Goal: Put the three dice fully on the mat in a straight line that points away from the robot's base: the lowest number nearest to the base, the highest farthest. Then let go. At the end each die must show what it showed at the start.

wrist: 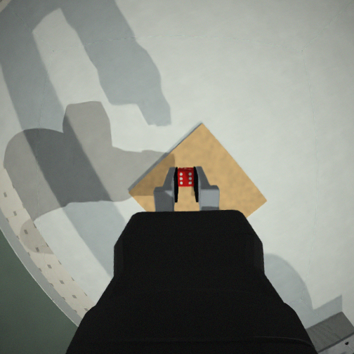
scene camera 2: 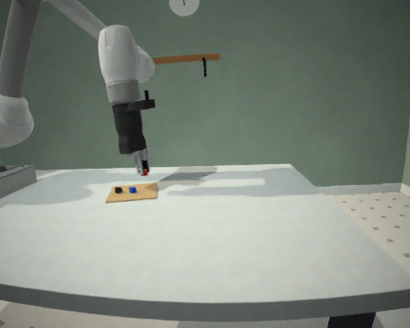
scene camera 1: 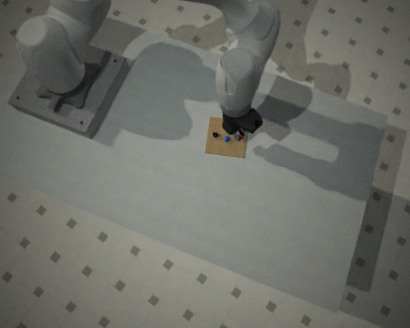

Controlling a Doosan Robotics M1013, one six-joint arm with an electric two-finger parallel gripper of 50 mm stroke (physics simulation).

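Frame: origin at the arm's base, x up, y ahead, z left, level; millimetres.
Seen in the pictures: gripper, fingertip midpoint: (scene camera 2: 143, 173) (scene camera 1: 239, 136); arm's base, link origin: (scene camera 1: 69, 81).
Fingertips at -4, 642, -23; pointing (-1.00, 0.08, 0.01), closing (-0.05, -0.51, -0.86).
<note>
Offsets run from my fingertips to a thing's top centre, as dx, dy, dz. Level surfaces: height alone.
The red die @(+10, +1, -1) (scene camera 1: 242, 134) (scene camera 2: 145, 172) (wrist: 185, 177) shows six pips on the face seen in the wrist view. My gripper (scene camera 1: 239, 134) (scene camera 2: 142, 169) (wrist: 185, 177) is shut on it and holds it in the air above the mat @(-57, -42, +10) (scene camera 1: 225, 149) (scene camera 2: 145, 194) (wrist: 230, 185), towards the mat's far side from the base. The blue die @(-41, -39, -1) (scene camera 1: 227, 139) (scene camera 2: 132, 190) lies near the mat's middle. The black die @(-41, -83, +2) (scene camera 1: 215, 135) (scene camera 2: 118, 190) lies on the mat nearer the base. Both are hidden by the gripper body in the wrist view; their pips are too small to read in the scene views.
The mat lies on a pale table @(dx -61) (scene camera 1: 190, 200) (scene camera 2: 210, 240) (wrist: 280, 100). The robot's grey base plate (scene camera 1: 106, 97) (scene camera 2: 17, 180) (wrist: 332, 332) stands on the table. Arm shadows fall across the table and part of the mat.
</note>
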